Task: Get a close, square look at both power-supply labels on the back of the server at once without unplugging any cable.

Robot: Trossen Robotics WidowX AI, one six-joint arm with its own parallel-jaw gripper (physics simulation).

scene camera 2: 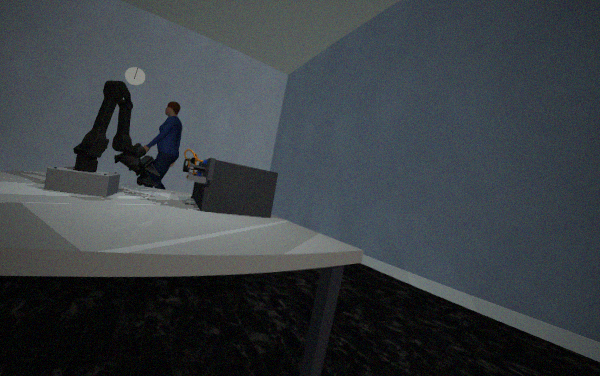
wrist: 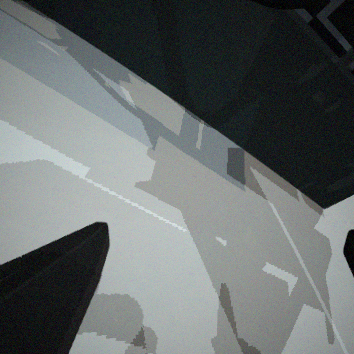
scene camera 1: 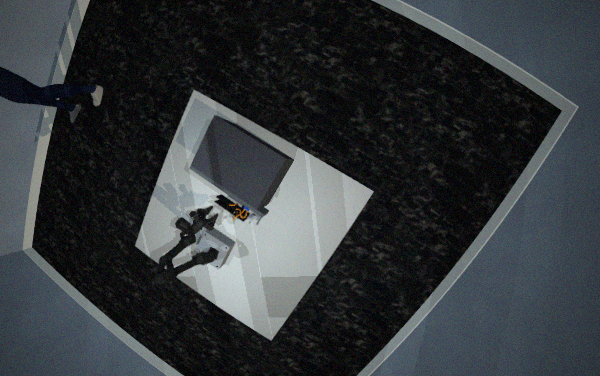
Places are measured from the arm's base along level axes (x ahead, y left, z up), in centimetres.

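Pixels of known places: gripper, fingertip midpoint: (scene camera 2: 158, 181) (wrist: 228, 238) (scene camera 1: 215, 209); arm's base, link origin: (scene camera 2: 85, 170) (scene camera 1: 213, 253).
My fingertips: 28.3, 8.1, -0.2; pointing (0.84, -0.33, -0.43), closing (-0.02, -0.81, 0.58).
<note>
Ahead of a thing's pixels: the offset from my fingertips to its top centre, as dx, dy, dz. "spot": to the spot under its first point. Level surfaces: height alone.
The dark grey server (scene camera 1: 240, 160) (scene camera 2: 240, 190) stands on the white table {dz -8.0} (scene camera 1: 290, 240) (scene camera 2: 190, 235). Orange cables {spot: +10.9, -21.6, +12.2} (scene camera 1: 242, 214) (scene camera 2: 189, 152) and small blue parts stick out from its back, on the side towards the arm. In the wrist view the server's dark back {spot: +19.2, -1.8, -3.3} (wrist: 200, 65) fills the upper right, tilted, with part of a grey-edged fitting in the top corner. Neither power-supply label can be made out in any view. My gripper (scene camera 1: 213, 214) (scene camera 2: 151, 181) (wrist: 228, 238) is open and empty, low over the table, apart from the server and beside the cable area, pointing downward at a slant.
The arm's grey base block (scene camera 1: 227, 245) (scene camera 2: 82, 181) stands on the table in front of the server's back. A person in blue (scene camera 2: 170, 135) stands beyond the table; the person's legs (scene camera 1: 30, 92) show at the left. A round clock (scene camera 2: 135, 76) hangs on the wall.
</note>
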